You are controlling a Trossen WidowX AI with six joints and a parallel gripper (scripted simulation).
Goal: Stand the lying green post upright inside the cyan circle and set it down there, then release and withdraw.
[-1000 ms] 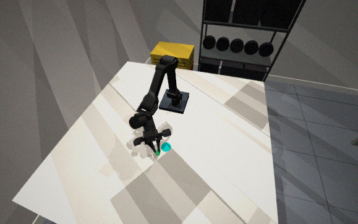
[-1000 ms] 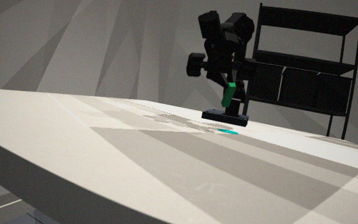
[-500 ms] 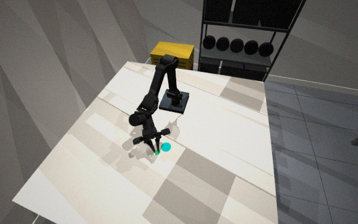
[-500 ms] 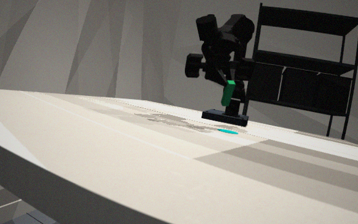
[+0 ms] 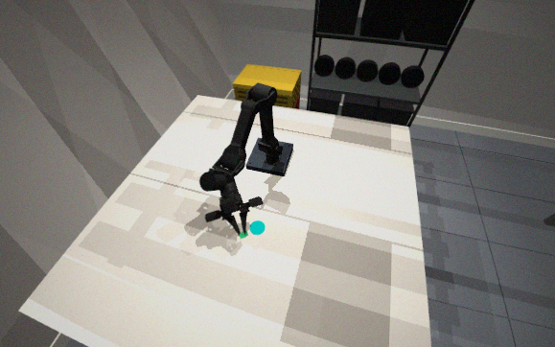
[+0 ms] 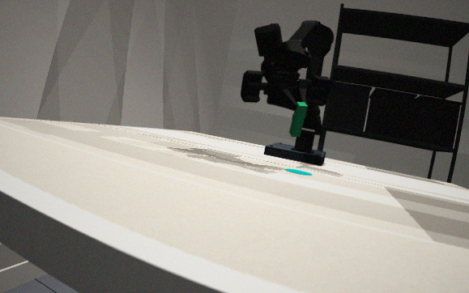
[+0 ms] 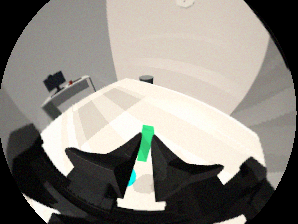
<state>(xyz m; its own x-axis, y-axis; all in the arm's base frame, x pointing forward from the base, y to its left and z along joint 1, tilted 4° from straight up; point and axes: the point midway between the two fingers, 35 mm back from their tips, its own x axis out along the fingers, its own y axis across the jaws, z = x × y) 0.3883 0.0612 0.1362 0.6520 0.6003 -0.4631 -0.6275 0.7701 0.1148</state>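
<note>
My gripper tip is now 90 mm past the cyan circle and 120 mm above it. Round my gripper tip: green post: 10 mm behind, 20 mm below.
</note>
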